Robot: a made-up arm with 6 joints.
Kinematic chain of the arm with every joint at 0, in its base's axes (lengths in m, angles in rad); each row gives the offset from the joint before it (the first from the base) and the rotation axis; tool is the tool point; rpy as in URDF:
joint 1: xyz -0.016 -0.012 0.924 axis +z
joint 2: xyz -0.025 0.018 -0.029 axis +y
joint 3: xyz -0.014 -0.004 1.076 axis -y
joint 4: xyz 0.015 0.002 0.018 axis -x
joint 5: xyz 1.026 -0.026 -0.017 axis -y
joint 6: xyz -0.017 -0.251 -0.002 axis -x
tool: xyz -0.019 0.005 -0.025 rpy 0.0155 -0.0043 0
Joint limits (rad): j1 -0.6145..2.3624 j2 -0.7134..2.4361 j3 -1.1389..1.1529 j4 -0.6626..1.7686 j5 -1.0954..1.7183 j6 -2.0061..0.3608
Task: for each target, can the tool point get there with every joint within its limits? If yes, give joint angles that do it. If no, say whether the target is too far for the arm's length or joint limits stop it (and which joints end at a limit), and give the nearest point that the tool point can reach.
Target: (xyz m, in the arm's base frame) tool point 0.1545 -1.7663 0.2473
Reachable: no: joint limits stop it (at a limit: joint 1, joint 6) | nearest point 0.7675 -0.8976 0.2473 | short by 1.063 m
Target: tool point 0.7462 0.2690 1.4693
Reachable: yes | joints 0.6225 -0.0795 -0.7387 0.7672 0.5045 -0.1826
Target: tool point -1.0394 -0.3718 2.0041
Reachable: no: joint limits stop it (at a limit: joint 2, joint 3) | nearest point -1.2374 -0.4414 2.5722 | short by 0.606 m
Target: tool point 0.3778 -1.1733 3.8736
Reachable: no: too far | nearest point 0.2544 -0.8095 2.9212 | short by 1.027 m
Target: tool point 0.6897 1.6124 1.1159
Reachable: yes | joints 1.2606 0.9190 0.2974 0.9108 1.0605 -1.4963
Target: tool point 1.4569 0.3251 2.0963
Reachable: yes | joints 0.3468 0.5404 0.6382 0.7018 -0.0076 -1.7376
